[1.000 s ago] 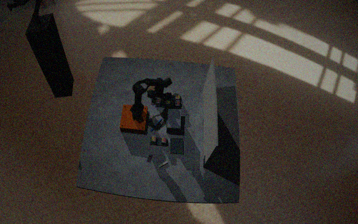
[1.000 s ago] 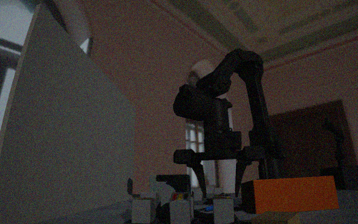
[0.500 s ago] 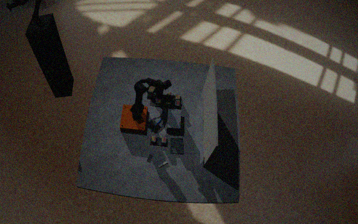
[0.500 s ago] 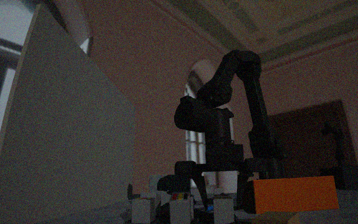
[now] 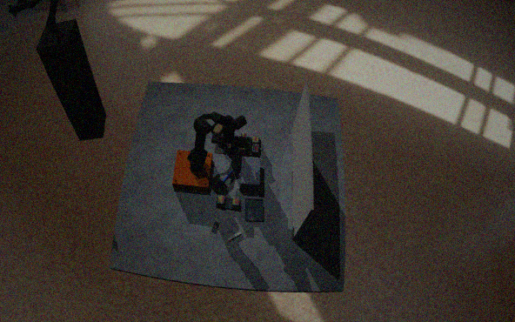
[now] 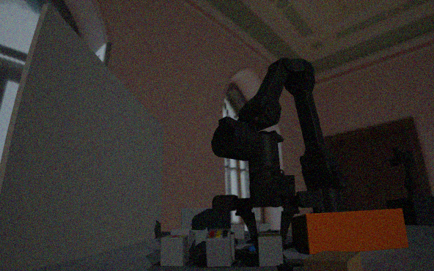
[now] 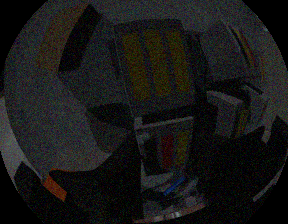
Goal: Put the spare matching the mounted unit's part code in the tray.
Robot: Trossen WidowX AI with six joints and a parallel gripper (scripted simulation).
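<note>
Right now the dark square tray is 10 cm ahead of my gripper tip, 38 cm to the right of it and 1 cm below it. From my gripper tip the other things lie so: spare block 2 cm above; tan block 5 cm behind, 13 cm to the left; mounted unit 10 cm ahead, 19 cm to the right, 3 cm above.
</note>
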